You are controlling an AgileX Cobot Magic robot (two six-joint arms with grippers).
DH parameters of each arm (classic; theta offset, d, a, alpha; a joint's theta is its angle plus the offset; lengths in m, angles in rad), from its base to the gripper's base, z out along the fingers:
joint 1: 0 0.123 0 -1.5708
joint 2: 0.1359 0 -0.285 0
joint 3: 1.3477 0 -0.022 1.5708
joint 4: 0 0.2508 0 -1.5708
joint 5: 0 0 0.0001 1.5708
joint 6: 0 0.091 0 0
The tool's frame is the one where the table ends.
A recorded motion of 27 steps. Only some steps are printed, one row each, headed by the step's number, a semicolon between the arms.
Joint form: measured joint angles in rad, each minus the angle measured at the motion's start. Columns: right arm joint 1, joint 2, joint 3, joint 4, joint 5, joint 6; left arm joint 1, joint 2, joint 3, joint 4, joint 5, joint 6.
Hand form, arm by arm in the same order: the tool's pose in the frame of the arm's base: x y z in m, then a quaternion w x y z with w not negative. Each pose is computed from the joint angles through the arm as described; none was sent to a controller.
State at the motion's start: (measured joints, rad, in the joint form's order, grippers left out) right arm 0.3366 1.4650 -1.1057 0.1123 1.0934 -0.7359; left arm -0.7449 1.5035 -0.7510 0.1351 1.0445 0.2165
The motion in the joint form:
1: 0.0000 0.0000 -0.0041 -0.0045 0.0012 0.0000; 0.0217 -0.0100 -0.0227 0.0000 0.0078 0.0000
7: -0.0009 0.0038 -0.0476 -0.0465 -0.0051 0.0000; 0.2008 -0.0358 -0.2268 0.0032 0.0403 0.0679
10: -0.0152 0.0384 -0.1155 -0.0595 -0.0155 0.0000; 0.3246 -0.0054 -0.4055 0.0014 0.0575 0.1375
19: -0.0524 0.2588 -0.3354 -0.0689 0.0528 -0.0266; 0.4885 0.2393 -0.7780 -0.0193 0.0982 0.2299
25: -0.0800 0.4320 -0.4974 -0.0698 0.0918 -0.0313; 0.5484 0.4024 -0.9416 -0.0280 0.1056 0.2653
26: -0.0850 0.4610 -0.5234 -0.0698 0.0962 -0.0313; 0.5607 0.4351 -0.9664 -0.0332 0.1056 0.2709
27: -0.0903 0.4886 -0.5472 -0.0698 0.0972 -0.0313; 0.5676 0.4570 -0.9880 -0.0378 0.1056 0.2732
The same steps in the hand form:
1: 0.2568 0.0991 0.2741 0.11165 -0.49057 0.86374 0.02861; 0.1734 -0.1389 0.1872 0.04088 -0.48374 -0.87152 -0.06907
7: 0.2643 0.0978 0.2846 0.13029 -0.49630 0.85831 0.00504; 0.2252 -0.1233 0.2398 0.04926 0.42838 0.90048 0.05648
10: 0.2799 0.0977 0.2934 0.15028 -0.49092 0.85812 -0.00621; 0.2654 -0.1065 0.2774 0.10880 0.39685 0.90942 0.06021
19: 0.3369 0.1022 0.2805 0.11591 -0.49066 0.86358 -0.00700; 0.3554 -0.0833 0.2984 0.14397 0.35462 0.92123 0.06962
25: 0.3794 0.1032 0.2587 0.09154 -0.48236 0.87117 -0.00289; 0.4012 -0.0708 0.2806 0.13774 0.34224 0.92668 0.07184
26: 0.3863 0.1030 0.2540 0.08797 -0.48035 0.87265 -0.00218; 0.4093 -0.0677 0.2740 0.13364 0.33889 0.92866 0.06996
27: 0.3929 0.1025 0.2492 0.08566 -0.47811 0.87411 -0.00180; 0.4150 -0.0662 0.2708 0.13353 0.33621 0.92976 0.06837

